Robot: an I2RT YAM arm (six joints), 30 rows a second.
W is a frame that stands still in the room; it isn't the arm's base.
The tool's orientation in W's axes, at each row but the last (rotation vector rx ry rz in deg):
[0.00, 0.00, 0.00]
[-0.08, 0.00, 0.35]
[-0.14, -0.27, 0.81]
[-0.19, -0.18, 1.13]
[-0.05, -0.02, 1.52]
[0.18, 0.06, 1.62]
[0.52, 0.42, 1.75]
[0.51, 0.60, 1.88]
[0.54, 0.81, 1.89]
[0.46, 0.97, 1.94]
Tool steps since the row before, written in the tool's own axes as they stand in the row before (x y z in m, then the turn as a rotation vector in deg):
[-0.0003, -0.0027, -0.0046, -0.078, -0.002, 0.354]
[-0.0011, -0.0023, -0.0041, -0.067, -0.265, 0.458]
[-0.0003, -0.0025, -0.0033, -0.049, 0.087, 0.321]
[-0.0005, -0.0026, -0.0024, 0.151, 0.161, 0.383]
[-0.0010, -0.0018, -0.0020, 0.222, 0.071, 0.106]
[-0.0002, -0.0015, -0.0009, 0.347, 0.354, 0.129]
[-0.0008, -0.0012, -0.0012, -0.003, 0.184, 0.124]
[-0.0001, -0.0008, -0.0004, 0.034, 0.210, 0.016]
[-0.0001, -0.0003, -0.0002, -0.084, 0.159, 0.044]
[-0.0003, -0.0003, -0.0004, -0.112, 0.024, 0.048]
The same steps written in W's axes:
[-0.0003, -0.0027, -0.0046, -0.078, -0.002, 0.354]
[-0.0011, -0.0023, -0.0041, -0.065, -0.265, 0.458]
[-0.0002, -0.0025, -0.0033, -0.052, 0.087, 0.321]
[-0.0004, -0.0026, -0.0024, 0.147, 0.165, 0.383]
[-0.0010, -0.0018, -0.0020, 0.220, 0.077, 0.106]
[-0.0002, -0.0015, -0.0009, 0.337, 0.363, 0.130]
[-0.0008, -0.0012, -0.0012, -0.008, 0.183, 0.126]
[-0.0001, -0.0008, -0.0004, 0.027, 0.211, 0.018]
[-0.0001, -0.0003, -0.0002, -0.089, 0.156, 0.047]
[-0.0003, -0.0003, -0.0004, -0.112, 0.020, 0.050]

